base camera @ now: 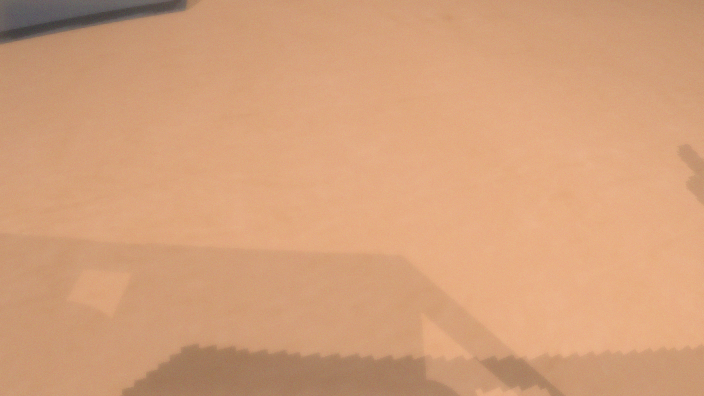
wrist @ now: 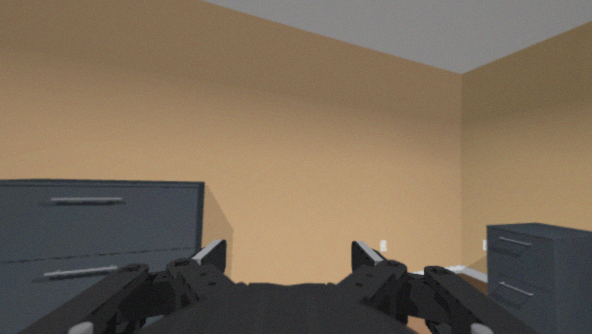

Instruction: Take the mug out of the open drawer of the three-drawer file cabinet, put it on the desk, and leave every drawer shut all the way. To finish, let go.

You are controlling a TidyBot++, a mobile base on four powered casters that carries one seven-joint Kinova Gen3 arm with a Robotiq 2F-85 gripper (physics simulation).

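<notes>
My gripper is open in the wrist view, with wall showing between its fingers. A dark blue-grey cabinet stands at the left of that view; two drawer fronts with silver bar handles show, both flush, and its lower part is cut off or behind the gripper. A second dark cabinet stands farther away at the right, also with two handles showing. I cannot tell which one is the three-drawer file cabinet. The mug, the open drawer and the desk do not show in either view.
In the base view, the lower edge of a blue-grey piece of furniture shows at the top left, above the tan floor. Shadows lie across the lower part. In the wrist view, a tan wall meets another wall in a corner at the right.
</notes>
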